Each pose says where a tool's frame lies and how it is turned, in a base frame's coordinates. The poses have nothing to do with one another.
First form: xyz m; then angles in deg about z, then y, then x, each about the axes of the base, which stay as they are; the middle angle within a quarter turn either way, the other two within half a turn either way.
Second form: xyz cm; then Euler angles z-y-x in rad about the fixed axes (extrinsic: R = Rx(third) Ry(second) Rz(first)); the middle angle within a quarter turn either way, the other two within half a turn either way. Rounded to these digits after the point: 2 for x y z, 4 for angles.
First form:
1: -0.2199 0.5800 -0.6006 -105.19 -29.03 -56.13
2: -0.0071 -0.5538 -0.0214 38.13 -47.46 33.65
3: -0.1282 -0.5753 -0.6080 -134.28 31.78 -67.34
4: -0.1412 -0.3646 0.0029 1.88 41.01 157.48
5: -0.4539 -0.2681 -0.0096 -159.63 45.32 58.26
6: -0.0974 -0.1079 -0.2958 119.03 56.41 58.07
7: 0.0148 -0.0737 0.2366 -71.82 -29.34 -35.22
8: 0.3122 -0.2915 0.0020 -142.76 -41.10 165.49
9: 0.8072 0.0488 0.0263 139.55 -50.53 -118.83
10: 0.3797 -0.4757 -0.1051 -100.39 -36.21 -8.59
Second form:
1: -21.99 58.00 -60.06 -1.8359 -0.5067 -0.9797
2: -0.71 -55.38 -2.14 0.6655 -0.8283 0.5873
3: -12.82 -57.53 -60.80 -2.3436 0.5547 -1.1753
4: -14.12 -36.46 0.29 0.0328 0.7158 2.7485
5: -45.39 -26.81 -0.96 -2.7861 0.7910 1.0168
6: -9.74 -10.79 -29.58 2.0775 0.9845 1.0135
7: 1.48 -7.37 23.66 -1.2535 -0.5121 -0.6147
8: 31.22 -29.15 0.20 -2.4916 -0.7173 2.8883
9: 80.72 4.88 2.63 2.4356 -0.8819 -2.0740
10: 37.97 -47.57 -10.51 -1.7521 -0.6320 -0.1499
